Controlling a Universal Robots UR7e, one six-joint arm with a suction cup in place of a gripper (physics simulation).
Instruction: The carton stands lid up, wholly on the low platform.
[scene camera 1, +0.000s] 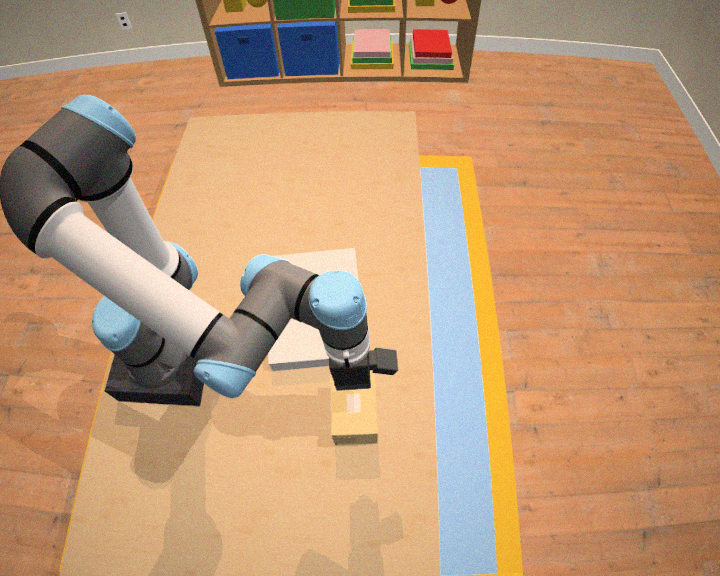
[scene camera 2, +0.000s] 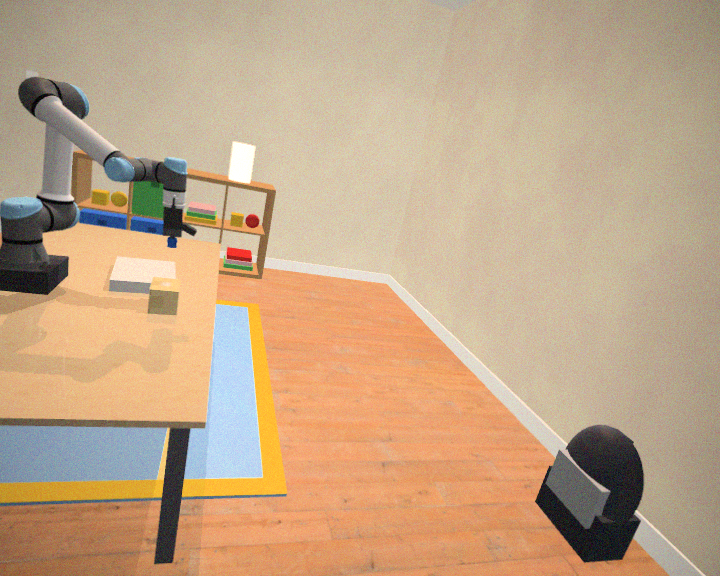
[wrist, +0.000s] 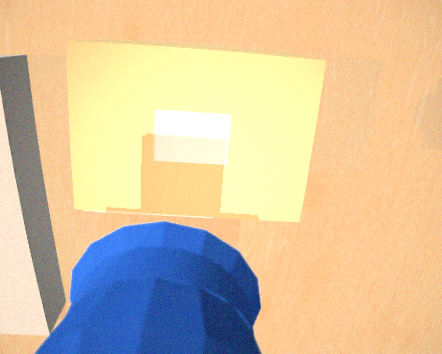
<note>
My suction cup (wrist: 161, 280) carries nothing. The cup hangs 20 cm from the middle of a tan carton (scene camera 1: 353, 412), above it. On the table rests a low white platform (scene camera 1: 299, 346).
The tan carton shows as well in scene camera 2 (scene camera 2: 164, 292) and in the wrist view (wrist: 168, 129). The low white platform also shows in scene camera 2 (scene camera 2: 133, 275) and in the wrist view (wrist: 39, 293).
</note>
